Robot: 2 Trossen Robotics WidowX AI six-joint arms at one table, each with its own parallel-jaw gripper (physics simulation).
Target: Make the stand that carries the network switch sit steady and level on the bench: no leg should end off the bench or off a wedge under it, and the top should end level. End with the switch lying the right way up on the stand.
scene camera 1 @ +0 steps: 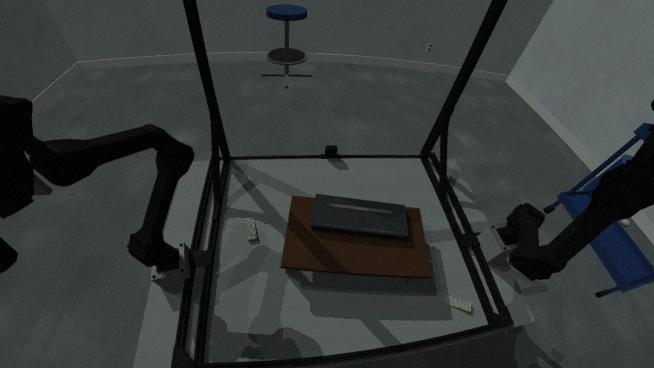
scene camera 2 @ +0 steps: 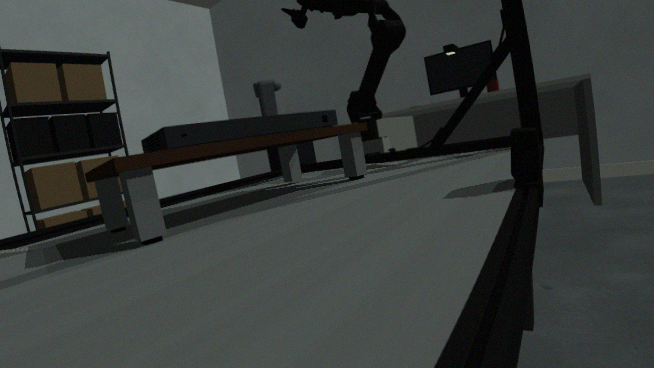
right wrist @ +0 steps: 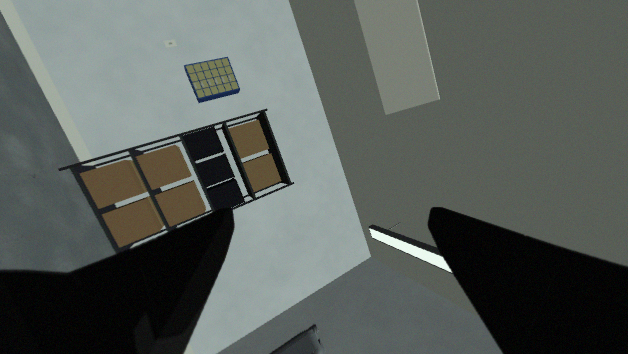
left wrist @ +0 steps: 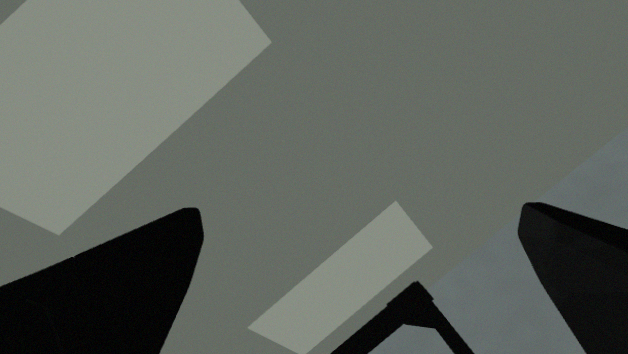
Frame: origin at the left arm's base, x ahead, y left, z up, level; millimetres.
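Seen in the pictures: left gripper, fingertip midpoint: (left wrist: 356, 220); right gripper, fingertip midpoint: (right wrist: 332, 216); left arm's base, link origin: (scene camera 1: 507, 235); right arm's base, link origin: (scene camera 1: 167, 260) (scene camera 2: 370, 140).
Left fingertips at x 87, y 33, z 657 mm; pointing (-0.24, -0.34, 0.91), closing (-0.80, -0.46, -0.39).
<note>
Offsets run from my left fingertips to a thing's middle. Level surfaces: height alone.
The stand's brown top (scene camera 1: 347, 255) (scene camera 2: 252, 143) sits mid-bench on grey legs {dy -258, dx +595, dz -721 mm} (scene camera 2: 352, 153). The dark grey network switch {dy -176, dx +418, dz -653 mm} (scene camera 1: 362, 215) (scene camera 2: 241, 128) lies flat on its back part. One white ribbed wedge {dy -236, dx +758, dz -764 mm} (scene camera 1: 251, 229) lies loose to the left of the stand. Another wedge {dy +119, dx +139, dz -764 mm} (scene camera 1: 459, 304) lies loose at the front right. My right gripper (scene camera 2: 296, 14) (right wrist: 330, 214) is open and empty, raised high and pointing up at the ceiling. My left gripper is open; only one finger (left wrist: 168, 267) shows in the left wrist view, which looks at the ceiling. Both grippers are far from the stand.
Black frame posts (scene camera 1: 205, 80) (scene camera 1: 460, 84) and rails ring the bench {dz -767 mm} (scene camera 1: 362, 175). A small black camera (scene camera 1: 331, 150) sits on the back rail. The right arm's base (scene camera 1: 161, 226) stands at the left, the left arm's base (scene camera 1: 502, 234) at the right. A stool (scene camera 1: 286, 12) stands far behind.
</note>
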